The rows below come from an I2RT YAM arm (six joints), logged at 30 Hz.
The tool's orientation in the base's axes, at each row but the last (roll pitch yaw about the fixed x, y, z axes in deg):
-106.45 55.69 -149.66
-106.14 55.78 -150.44
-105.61 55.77 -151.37
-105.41 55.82 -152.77
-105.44 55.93 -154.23
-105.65 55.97 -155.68
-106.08 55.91 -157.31
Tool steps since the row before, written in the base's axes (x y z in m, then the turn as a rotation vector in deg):
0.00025 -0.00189 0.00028 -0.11 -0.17 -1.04
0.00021 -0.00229 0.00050 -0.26 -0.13 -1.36
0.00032 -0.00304 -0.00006 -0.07 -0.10 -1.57
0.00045 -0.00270 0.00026 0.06 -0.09 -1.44
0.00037 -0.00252 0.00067 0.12 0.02 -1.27
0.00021 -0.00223 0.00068 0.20 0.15 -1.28
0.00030 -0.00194 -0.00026 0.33 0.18 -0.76
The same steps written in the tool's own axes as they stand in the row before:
0.00019 -0.00123 0.00147 0.96 0.39 0.21
0.00012 -0.00160 0.00172 1.29 0.51 0.13
0.00071 -0.00166 0.00247 1.36 0.75 0.27
0.00025 -0.00150 0.00229 1.18 0.76 0.32
-0.00013 -0.00162 0.00207 0.99 0.77 0.25
-0.00016 -0.00152 0.00177 0.92 0.90 0.20
0.00048 -0.00076 0.00176 0.42 0.72 0.17

